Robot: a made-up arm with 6 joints.
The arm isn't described. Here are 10 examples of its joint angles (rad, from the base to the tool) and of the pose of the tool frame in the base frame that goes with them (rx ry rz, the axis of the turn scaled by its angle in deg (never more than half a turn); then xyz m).
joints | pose
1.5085 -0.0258 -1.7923 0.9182 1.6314 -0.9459 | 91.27 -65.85 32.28 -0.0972 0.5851 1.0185
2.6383 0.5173 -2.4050 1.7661 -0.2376 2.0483 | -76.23 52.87 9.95 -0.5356 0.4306 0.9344
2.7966 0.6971 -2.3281 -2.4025 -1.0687 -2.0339 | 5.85 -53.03 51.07 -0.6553 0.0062 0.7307
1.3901 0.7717 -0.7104 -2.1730 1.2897 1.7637 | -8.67 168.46 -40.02 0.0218 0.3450 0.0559
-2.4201 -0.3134 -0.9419 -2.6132 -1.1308 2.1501 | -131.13 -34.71 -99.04 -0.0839 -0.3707 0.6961
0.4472 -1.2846 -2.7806 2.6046 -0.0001 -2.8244 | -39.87 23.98 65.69 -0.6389 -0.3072 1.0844
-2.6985 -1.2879 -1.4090 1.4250 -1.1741 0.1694 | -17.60 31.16 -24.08 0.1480 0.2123 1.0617
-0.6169 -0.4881 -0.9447 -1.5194 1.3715 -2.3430 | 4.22 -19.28 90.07 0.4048 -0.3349 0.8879
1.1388 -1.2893 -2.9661 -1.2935 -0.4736 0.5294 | -20.91 0.94 67.60 -0.5754 -0.6196 0.7462
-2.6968 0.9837 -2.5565 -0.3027 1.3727 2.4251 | 1.75 -88.69 18.74 -0.8008 -0.3748 0.7104
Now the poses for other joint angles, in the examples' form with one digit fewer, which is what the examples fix.
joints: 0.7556 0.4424 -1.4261 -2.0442 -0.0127 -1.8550
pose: -56.4 3.7 -105.3 0.361 0.575 0.508
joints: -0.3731 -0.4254 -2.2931 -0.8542 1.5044 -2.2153
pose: -64.5 -89.6 99.6 0.086 -0.092 1.392
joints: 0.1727 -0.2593 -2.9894 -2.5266 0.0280 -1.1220
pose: 97.6 6.0 -93.3 -0.084 0.108 1.422
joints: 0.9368 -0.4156 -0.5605 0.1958 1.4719 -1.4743
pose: 55.3 -69.9 65.9 0.205 0.358 0.529
